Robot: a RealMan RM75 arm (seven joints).
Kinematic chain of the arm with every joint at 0, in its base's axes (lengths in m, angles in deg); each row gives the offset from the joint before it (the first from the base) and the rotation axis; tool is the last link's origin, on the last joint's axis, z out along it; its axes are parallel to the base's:
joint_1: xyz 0 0 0.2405 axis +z
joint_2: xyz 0 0 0 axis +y
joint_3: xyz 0 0 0.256 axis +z
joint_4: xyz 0 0 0 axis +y
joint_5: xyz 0 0 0.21 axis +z
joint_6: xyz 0 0 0 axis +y
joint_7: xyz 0 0 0.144 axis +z
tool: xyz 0 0 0
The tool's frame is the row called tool.
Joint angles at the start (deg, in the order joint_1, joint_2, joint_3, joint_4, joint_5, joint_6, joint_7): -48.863 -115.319 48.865 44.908 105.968 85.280 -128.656
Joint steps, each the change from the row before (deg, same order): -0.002 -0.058 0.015 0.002 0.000 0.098 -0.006; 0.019 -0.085 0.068 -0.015 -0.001 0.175 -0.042; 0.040 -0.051 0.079 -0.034 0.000 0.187 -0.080; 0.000 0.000 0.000 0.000 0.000 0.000 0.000; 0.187 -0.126 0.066 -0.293 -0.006 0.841 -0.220; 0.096 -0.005 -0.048 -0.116 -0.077 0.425 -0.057; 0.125 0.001 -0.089 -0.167 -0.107 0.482 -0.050; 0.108 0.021 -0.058 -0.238 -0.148 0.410 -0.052; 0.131 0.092 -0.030 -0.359 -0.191 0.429 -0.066; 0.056 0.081 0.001 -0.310 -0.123 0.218 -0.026; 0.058 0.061 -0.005 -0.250 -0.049 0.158 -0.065; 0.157 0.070 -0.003 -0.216 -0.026 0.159 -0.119
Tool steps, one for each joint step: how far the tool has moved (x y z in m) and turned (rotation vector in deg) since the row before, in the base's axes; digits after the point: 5 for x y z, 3 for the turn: 0.00021 -0.00041 -0.00048 -0.138 -0.036 -0.055; 0.00016 -0.00079 -0.00090 -0.285 -0.037 -0.054; -0.00011 -0.00080 -0.00076 -0.308 -0.020 0.002; 0.00000 0.00000 0.00000 0.000 0.000 0.000; -0.00134 -0.00309 -0.00222 -1.167 -0.218 0.116; -0.00063 -0.00126 -0.00029 -0.436 -0.182 0.019; -0.00091 -0.00143 -0.00024 -0.483 -0.250 0.061; -0.00093 -0.00125 -0.00031 -0.468 -0.265 0.112; -0.00144 -0.00128 -0.00019 -0.531 -0.272 0.202; -0.00098 -0.00066 -0.00023 -0.335 -0.155 0.163; -0.00099 -0.00054 -0.00025 -0.285 -0.091 0.198; -0.00167 -0.00071 -0.00013 -0.287 -0.066 0.321
